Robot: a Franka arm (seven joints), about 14 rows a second.
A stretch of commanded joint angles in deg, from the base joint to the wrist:
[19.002, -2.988, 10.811, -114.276, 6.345, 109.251, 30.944]
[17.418, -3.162, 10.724, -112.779, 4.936, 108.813, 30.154]
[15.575, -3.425, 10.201, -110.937, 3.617, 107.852, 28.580]
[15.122, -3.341, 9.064, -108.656, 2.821, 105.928, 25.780]
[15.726, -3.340, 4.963, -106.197, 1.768, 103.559, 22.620]
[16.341, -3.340, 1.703, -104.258, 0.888, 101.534, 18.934]
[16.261, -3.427, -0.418, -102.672, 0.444, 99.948, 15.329]
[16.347, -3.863, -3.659, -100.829, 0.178, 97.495, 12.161]
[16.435, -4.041, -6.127, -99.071, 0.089, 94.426, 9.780]
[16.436, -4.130, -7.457, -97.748, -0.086, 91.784, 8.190]
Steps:
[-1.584, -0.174, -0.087, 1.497, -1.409, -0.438, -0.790]
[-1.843, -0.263, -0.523, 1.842, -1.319, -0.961, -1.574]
[-0.453, 0.084, -1.137, 2.281, -0.796, -1.924, -2.800]
[0.604, 0.001, -4.101, 2.459, -1.053, -2.369, -3.160]
[0.615, 0.000, -3.260, 1.939, -0.880, -2.025, -3.686]
[-0.080, -0.087, -2.121, 1.586, -0.444, -1.586, -3.605]
[0.086, -0.436, -3.241, 1.843, -0.266, -2.453, -3.168]
[0.088, -0.178, -2.468, 1.758, -0.089, -3.069, -2.381]
[0.001, -0.089, -1.330, 1.323, -0.175, -2.642, -1.590]

